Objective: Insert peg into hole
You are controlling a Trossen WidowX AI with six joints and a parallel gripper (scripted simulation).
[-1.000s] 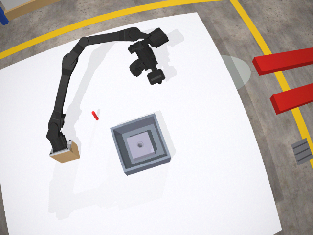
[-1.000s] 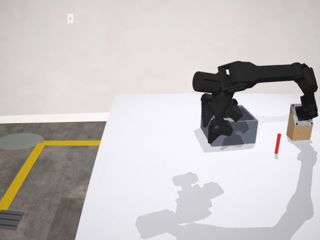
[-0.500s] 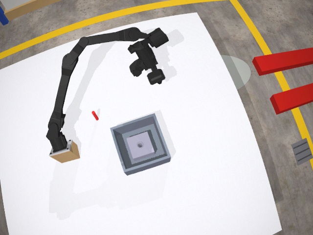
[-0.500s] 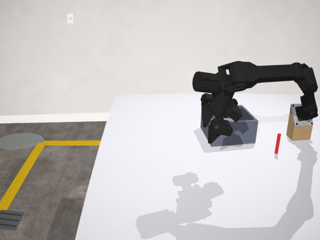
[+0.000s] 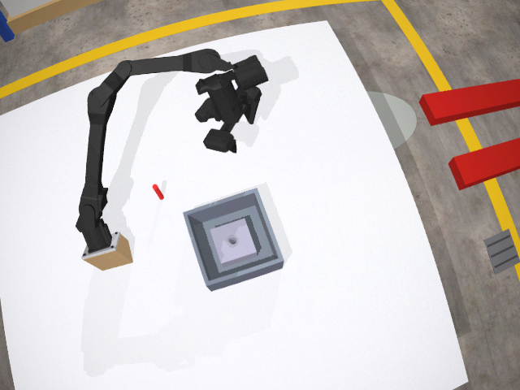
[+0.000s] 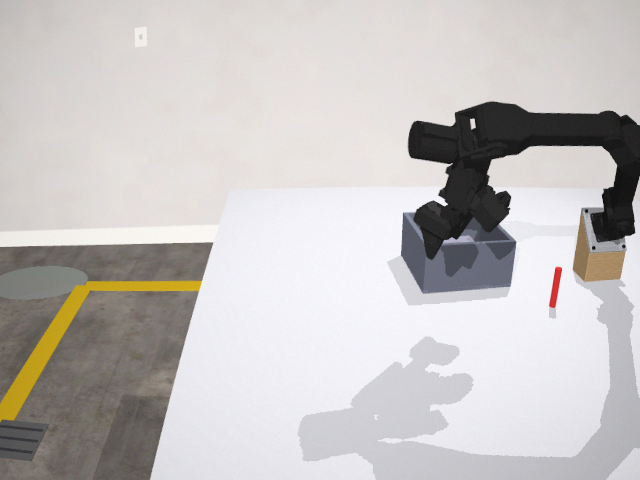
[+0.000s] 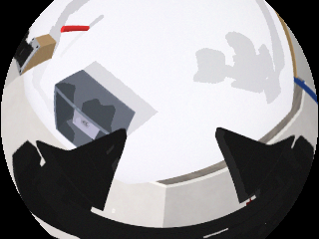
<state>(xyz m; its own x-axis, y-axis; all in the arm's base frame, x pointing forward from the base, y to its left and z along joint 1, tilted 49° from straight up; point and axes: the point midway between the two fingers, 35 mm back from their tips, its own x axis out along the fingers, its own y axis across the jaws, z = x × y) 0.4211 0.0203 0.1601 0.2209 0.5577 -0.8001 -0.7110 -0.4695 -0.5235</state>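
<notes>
Right now my hand is 24 cm past the red peg, 14 cm above it and 2 cm to the left of it. The rest, counted from my hand: grey box: 22 cm to the right, 15 cm below, 10 cm behind; pale plate: 22 cm to the right, 13 cm below, 10 cm behind.
</notes>
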